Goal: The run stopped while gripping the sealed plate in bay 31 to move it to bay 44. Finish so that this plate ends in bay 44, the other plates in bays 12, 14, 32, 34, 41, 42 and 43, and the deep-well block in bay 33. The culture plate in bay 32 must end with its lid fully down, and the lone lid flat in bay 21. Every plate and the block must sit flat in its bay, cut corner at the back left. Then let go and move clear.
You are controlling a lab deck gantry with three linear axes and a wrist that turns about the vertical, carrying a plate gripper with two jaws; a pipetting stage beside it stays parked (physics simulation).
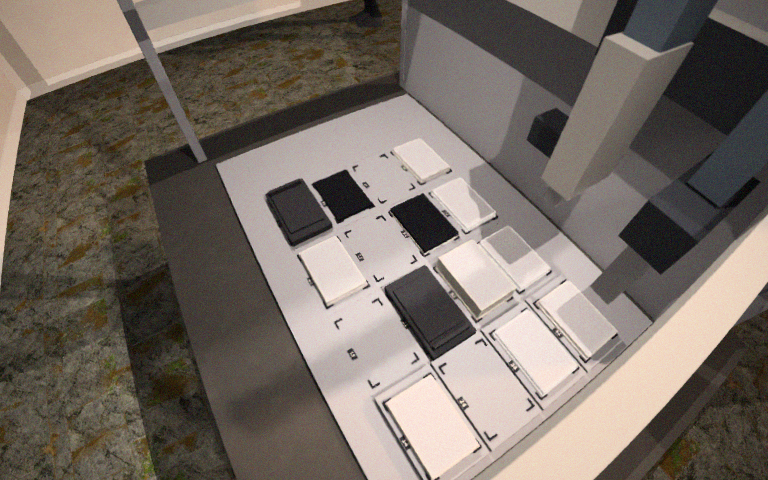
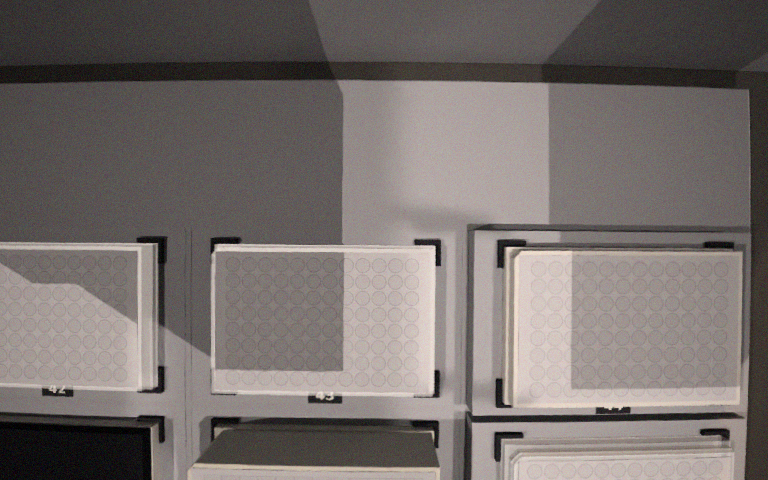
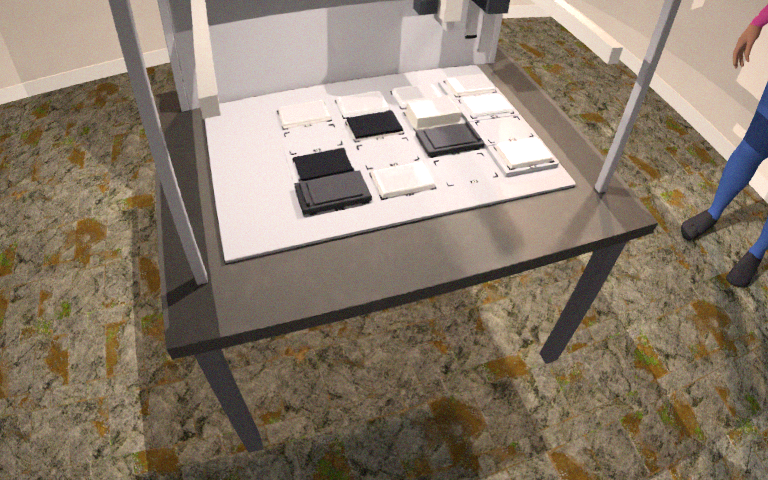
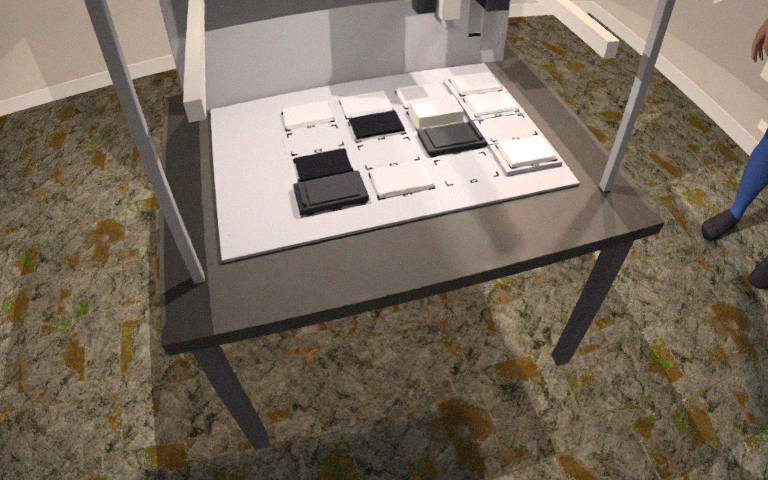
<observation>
In view: my gripper (image 1: 617,280), a deep-well block (image 1: 480,285) and a black lid (image 1: 343,196).
The deep-well block also shows in image 3 (image 3: 426,113) and in image 4 (image 4: 437,111).
</observation>
